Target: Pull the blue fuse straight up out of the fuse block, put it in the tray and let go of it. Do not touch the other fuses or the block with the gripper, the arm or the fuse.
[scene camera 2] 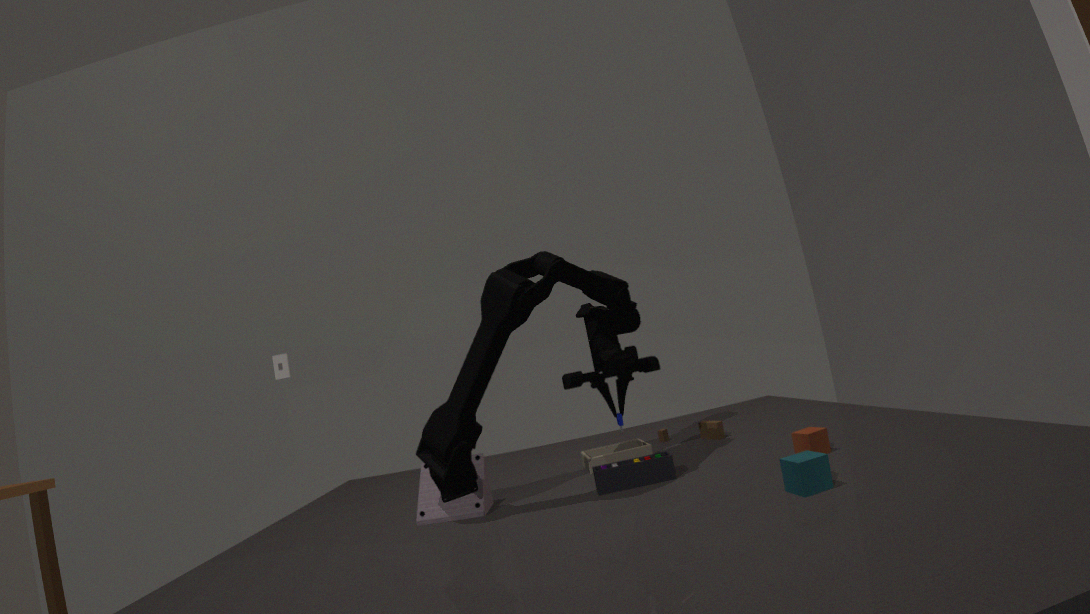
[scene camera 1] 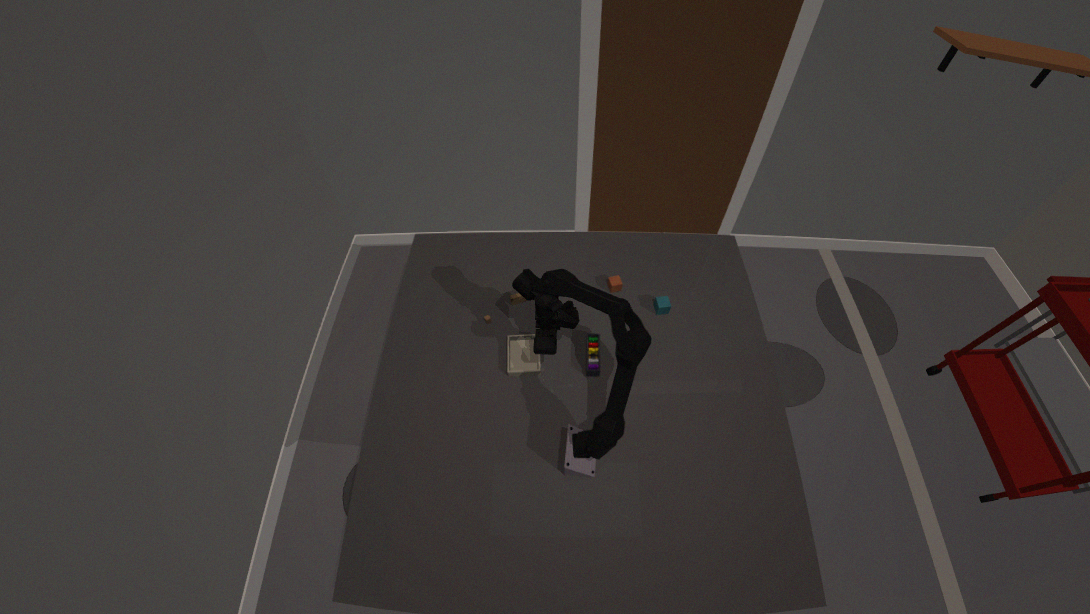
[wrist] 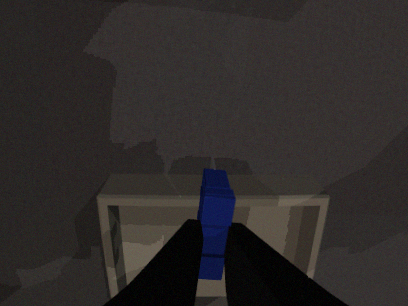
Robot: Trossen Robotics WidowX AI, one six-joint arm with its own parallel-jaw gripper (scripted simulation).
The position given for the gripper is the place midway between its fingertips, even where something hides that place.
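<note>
An orange cube (scene camera 2: 815, 439) and a teal cube (scene camera 2: 806, 473) are in the scene, though in the wrist view the orange cube is out of frame. A beige tray (scene camera 1: 521, 360) is there too, and it is the same beige tray (scene camera 2: 634, 448) and beige tray (wrist: 138, 212) in the other views. A blue fuse (wrist: 216, 202) is carried by the gripper (scene camera 2: 618, 416), and scene camera 1 misses the blue fuse, hidden by the gripper. That camera does show the gripper (scene camera 1: 546, 337), and the wrist view shows the gripper (wrist: 212, 234).
</note>
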